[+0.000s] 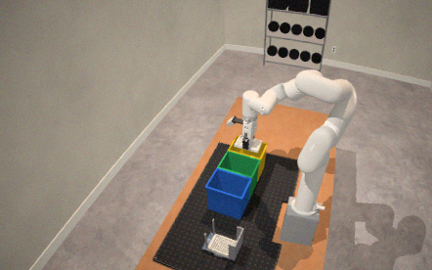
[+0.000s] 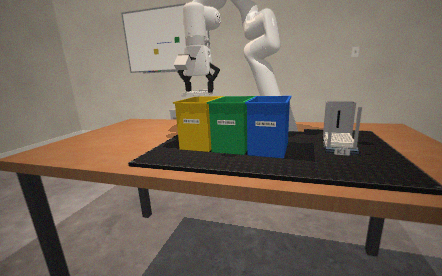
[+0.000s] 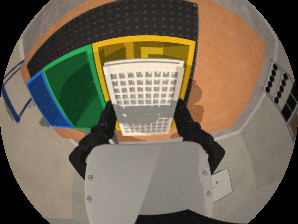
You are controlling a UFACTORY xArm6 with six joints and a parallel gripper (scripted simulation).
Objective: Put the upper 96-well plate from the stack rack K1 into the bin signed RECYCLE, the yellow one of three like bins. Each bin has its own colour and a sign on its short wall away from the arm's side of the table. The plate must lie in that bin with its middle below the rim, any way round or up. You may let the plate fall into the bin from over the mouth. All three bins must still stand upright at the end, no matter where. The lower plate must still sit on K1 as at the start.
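Right now the white 96-well plate is 10 mm below my hand. From my hand the other things lie so: yellow bin (130 mm below); blue bin (260 mm to the left, 130 mm below, 20 mm ahead); green bin (130 mm to the left, 130 mm below, 10 mm ahead).
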